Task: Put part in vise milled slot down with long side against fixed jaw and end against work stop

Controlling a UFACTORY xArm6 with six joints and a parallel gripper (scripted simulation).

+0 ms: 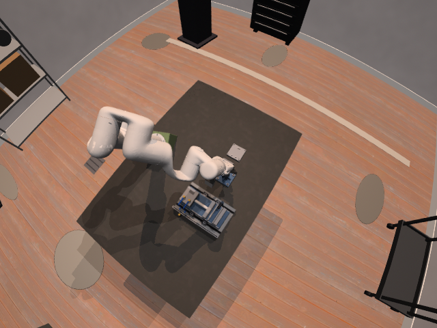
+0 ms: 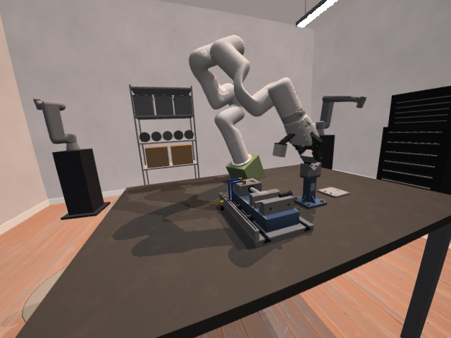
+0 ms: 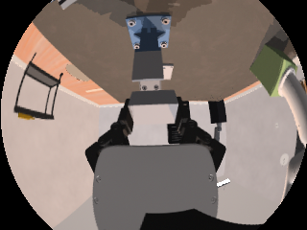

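Right now my hand is 10 mm to the right of the part and 10 mm above it. Round my hand: air cylinder 60 mm behind, 230 mm to the right, 120 mm below; then grey rail 50 mm ahead, 310 mm to the right, 160 mm below.
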